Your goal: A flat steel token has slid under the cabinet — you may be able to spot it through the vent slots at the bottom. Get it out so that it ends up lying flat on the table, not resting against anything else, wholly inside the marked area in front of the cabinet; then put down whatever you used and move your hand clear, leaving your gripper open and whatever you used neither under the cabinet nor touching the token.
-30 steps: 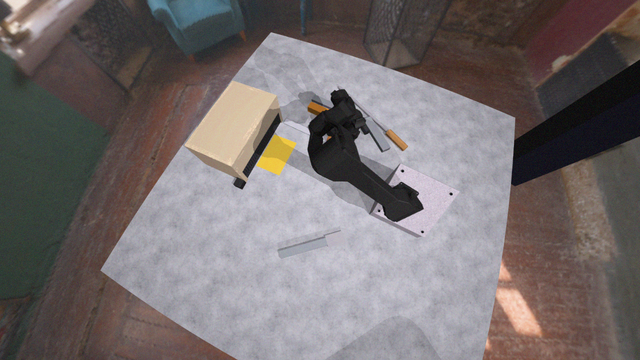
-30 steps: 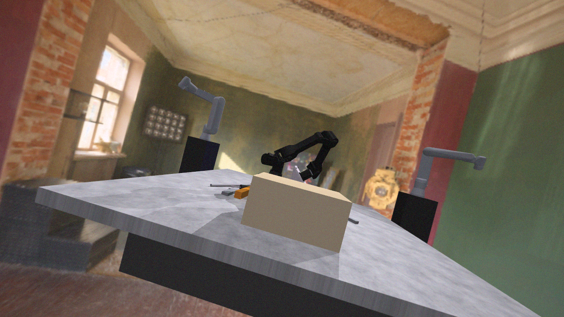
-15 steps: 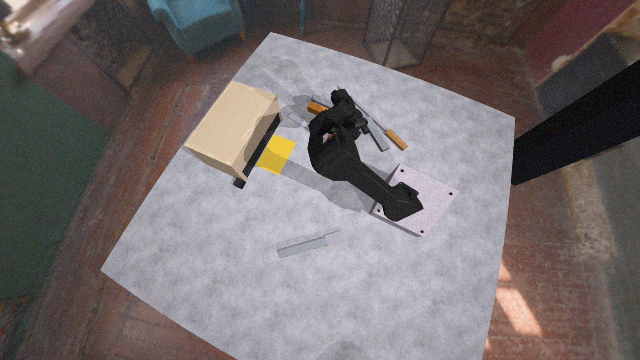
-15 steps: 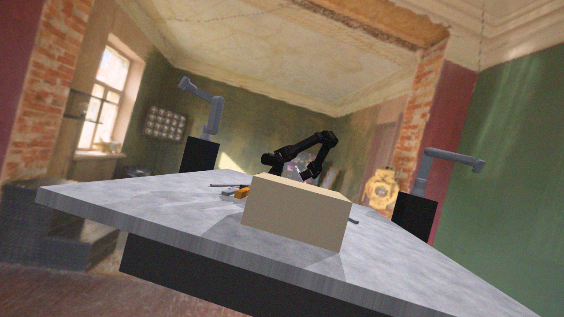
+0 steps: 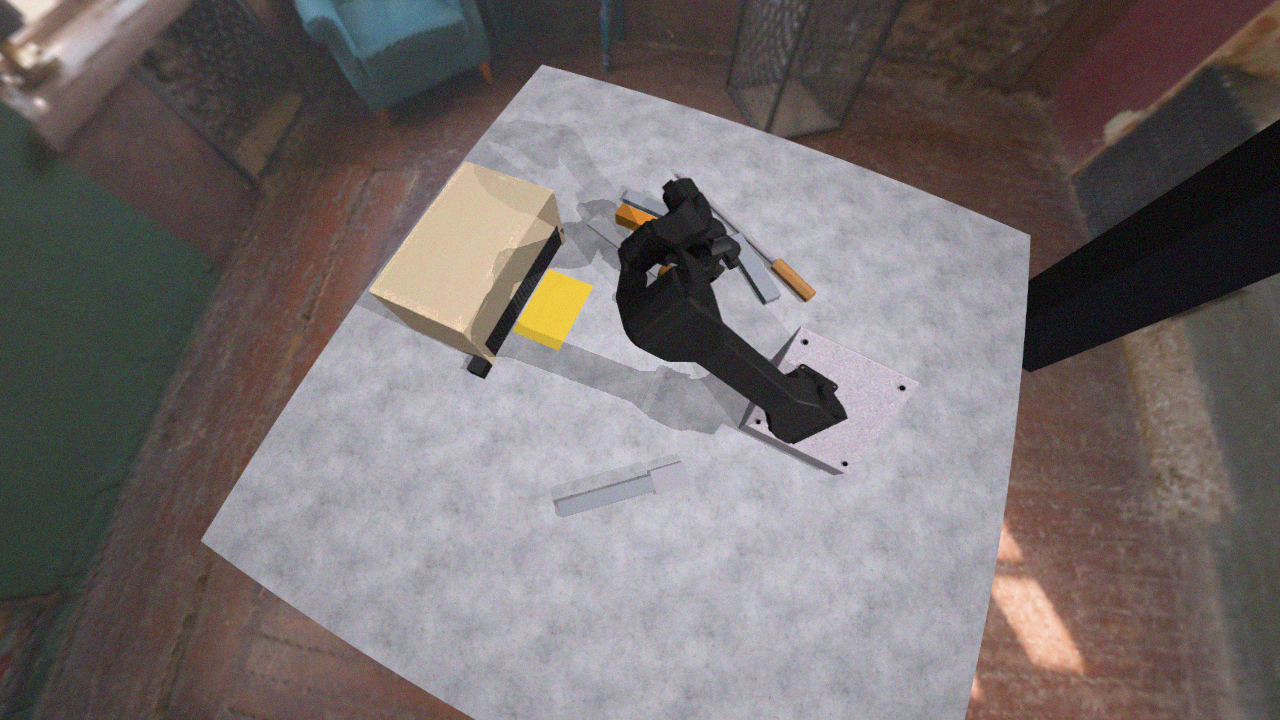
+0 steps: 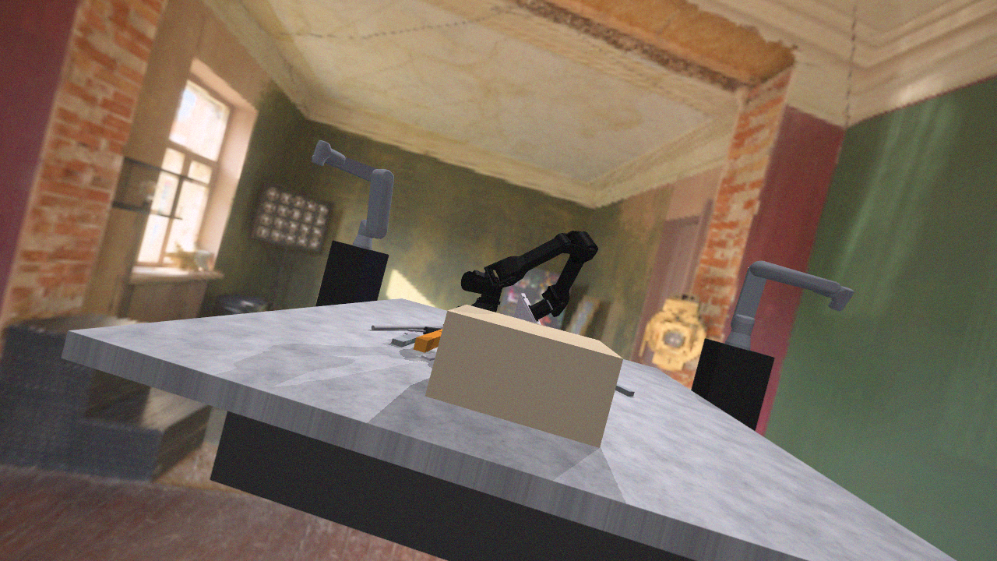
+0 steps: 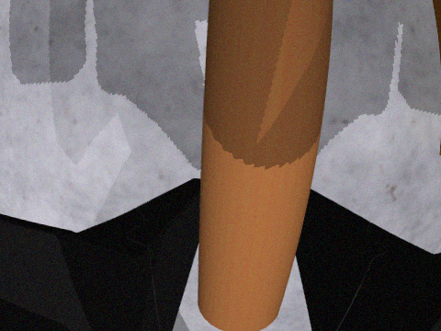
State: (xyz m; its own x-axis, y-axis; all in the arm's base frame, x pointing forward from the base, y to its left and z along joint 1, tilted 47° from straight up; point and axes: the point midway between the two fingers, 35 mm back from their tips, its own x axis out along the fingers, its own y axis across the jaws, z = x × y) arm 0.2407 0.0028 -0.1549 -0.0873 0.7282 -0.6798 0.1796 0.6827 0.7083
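The grey bar lies 7 cm behind my gripper tip and 12 cm to the right of it. Round my gripper tip: flat grey token (33 cm ahead, 18 cm to the left, 1 cm below); orange bar (11 cm ahead, 10 cm to the right); black-handled tool (3 cm ahead, 15 cm to the right).
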